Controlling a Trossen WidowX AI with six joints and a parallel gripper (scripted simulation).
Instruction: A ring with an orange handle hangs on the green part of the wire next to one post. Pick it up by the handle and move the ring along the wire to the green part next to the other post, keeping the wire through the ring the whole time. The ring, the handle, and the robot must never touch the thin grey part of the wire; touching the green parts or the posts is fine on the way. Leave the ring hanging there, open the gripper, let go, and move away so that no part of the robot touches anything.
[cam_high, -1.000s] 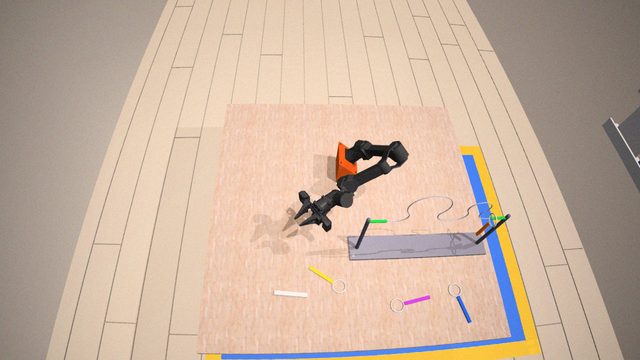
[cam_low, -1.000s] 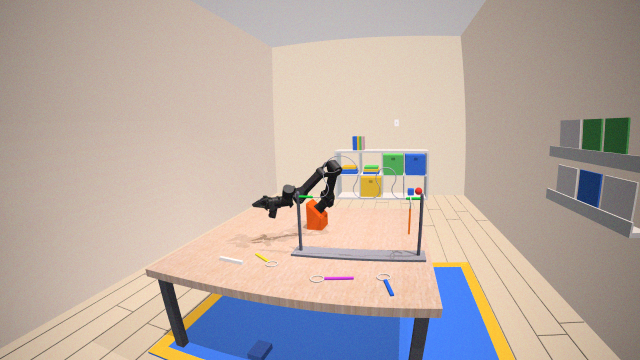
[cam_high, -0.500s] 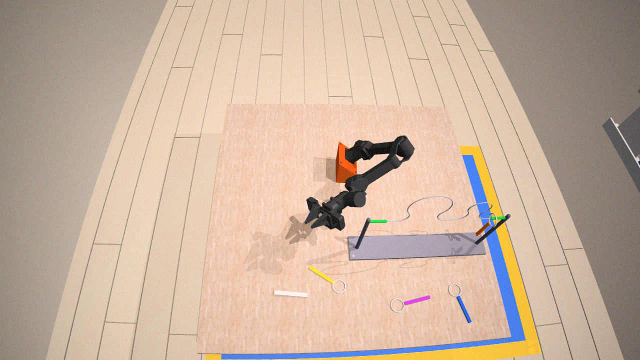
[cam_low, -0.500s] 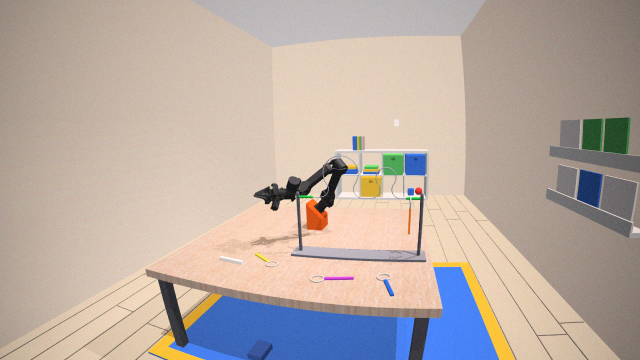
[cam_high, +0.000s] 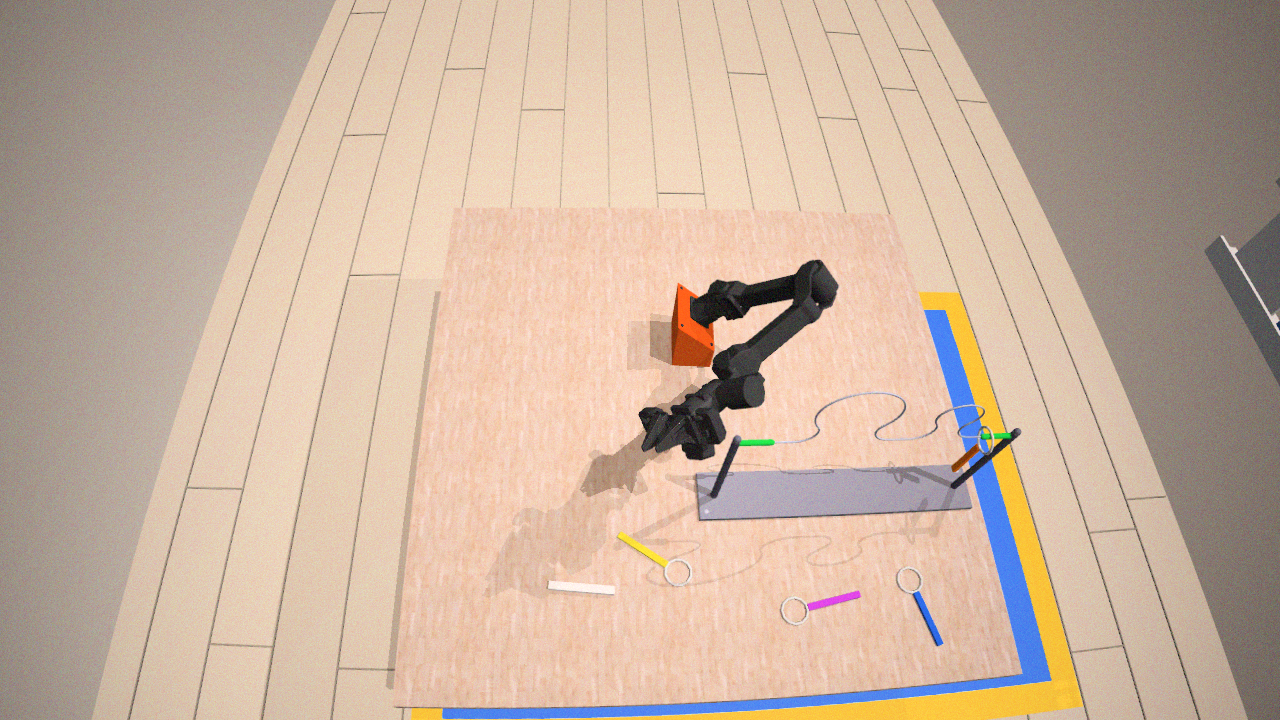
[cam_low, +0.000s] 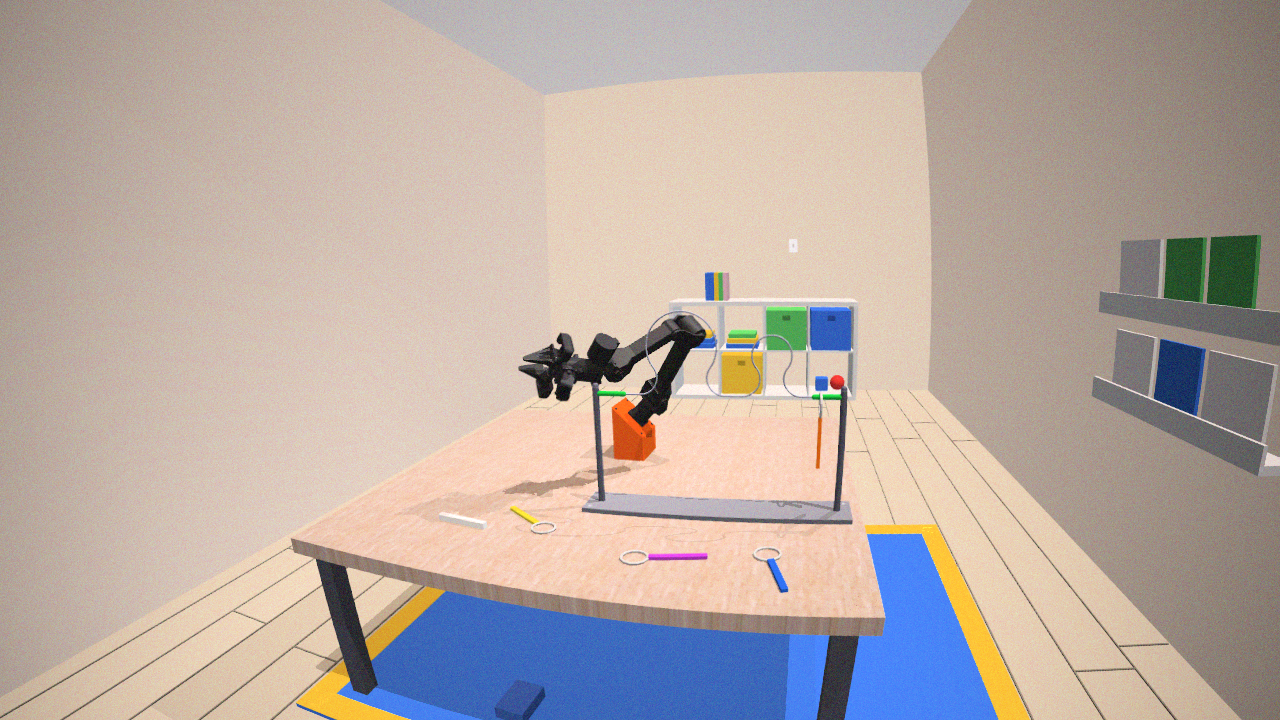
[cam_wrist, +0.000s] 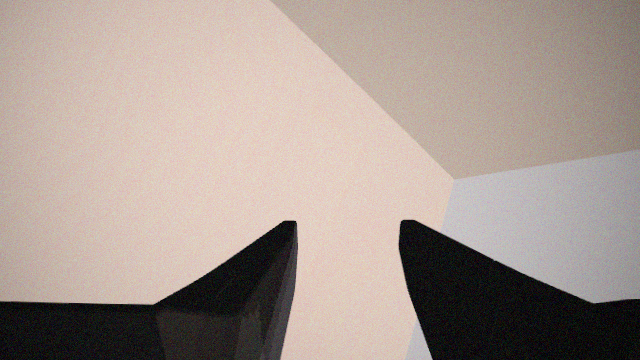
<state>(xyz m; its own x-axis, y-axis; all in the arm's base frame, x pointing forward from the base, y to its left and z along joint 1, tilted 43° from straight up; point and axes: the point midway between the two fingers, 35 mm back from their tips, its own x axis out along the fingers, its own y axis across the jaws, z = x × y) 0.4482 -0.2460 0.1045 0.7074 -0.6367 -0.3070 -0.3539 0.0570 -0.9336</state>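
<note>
The orange-handled ring is 8 cm behind my gripper tip, 69 cm to the left of it and 14 cm below it. From my gripper tip the other things lie so: magenta-handled ring 19 cm ahead, 37 cm to the left, 36 cm below; white bar 16 cm ahead, 11 cm to the right, 36 cm below; yellow-handled ring 9 cm ahead, 5 cm to the left, 36 cm below.
</note>
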